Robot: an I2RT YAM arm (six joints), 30 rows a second.
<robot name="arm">
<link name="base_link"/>
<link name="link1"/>
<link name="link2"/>
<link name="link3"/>
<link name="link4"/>
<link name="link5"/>
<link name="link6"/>
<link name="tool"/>
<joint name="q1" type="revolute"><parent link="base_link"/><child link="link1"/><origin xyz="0 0 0.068" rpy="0 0 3.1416"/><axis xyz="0 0 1"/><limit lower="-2.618" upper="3.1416"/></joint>
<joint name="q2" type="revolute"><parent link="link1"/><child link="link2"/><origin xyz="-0.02 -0.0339 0.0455" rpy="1.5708 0 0"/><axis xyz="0 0 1"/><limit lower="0" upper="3.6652"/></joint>
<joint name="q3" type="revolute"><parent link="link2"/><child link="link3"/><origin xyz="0.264 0 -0.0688" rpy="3.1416 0 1.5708"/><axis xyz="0 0 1"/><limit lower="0" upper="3.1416"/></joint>
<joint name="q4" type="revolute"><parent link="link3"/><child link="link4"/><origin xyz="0.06 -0.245 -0.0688" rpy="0 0 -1.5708"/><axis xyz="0 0 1"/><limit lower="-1.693" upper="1.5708"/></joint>
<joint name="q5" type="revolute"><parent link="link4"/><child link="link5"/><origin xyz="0.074 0.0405 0.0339" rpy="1.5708 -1.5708 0"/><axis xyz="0 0 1"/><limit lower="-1.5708" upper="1.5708"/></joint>
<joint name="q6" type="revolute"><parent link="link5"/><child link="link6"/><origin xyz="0 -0.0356 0.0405" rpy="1.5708 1.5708 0"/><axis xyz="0 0 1"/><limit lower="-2.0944" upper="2.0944"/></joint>
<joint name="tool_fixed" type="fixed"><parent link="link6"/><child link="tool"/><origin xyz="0 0 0" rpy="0 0 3.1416"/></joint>
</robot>
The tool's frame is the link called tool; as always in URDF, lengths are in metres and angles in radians.
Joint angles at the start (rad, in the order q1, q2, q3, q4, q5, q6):
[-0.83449, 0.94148, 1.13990, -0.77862, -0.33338, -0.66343]
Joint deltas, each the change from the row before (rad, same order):
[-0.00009, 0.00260, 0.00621, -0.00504, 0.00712, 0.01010]
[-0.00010, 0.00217, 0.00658, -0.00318, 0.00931, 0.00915]
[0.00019, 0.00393, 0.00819, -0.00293, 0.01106, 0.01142]
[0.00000, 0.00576, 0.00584, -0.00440, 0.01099, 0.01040]
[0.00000, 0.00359, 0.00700, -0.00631, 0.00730, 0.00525]
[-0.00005, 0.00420, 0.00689, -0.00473, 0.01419, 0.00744]
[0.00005, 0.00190, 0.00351, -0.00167, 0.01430, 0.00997]
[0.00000, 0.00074, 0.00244, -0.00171, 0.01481, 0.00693]
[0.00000, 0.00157, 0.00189, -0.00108, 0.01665, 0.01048]
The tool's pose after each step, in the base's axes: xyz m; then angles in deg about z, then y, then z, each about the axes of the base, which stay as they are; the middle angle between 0 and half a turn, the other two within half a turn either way. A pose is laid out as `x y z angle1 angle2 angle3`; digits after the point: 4 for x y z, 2 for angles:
0.1314 -0.1281 0.3761 -25.53 121.36 -25.77
0.1313 -0.1284 0.3775 -25.36 121.40 -26.41
0.1314 -0.1290 0.3791 -25.12 121.46 -27.14
0.1319 -0.1301 0.3796 -24.80 121.81 -27.81
0.1319 -0.1305 0.3806 -24.69 122.04 -28.26
0.1319 -0.1312 0.3816 -24.72 122.30 -29.19
0.1318 -0.1318 0.3821 -24.66 122.45 -30.14
0.1315 -0.1322 0.3825 -24.79 122.59 -31.13
0.1313 -0.1329 0.3827 -24.78 122.77 -32.24

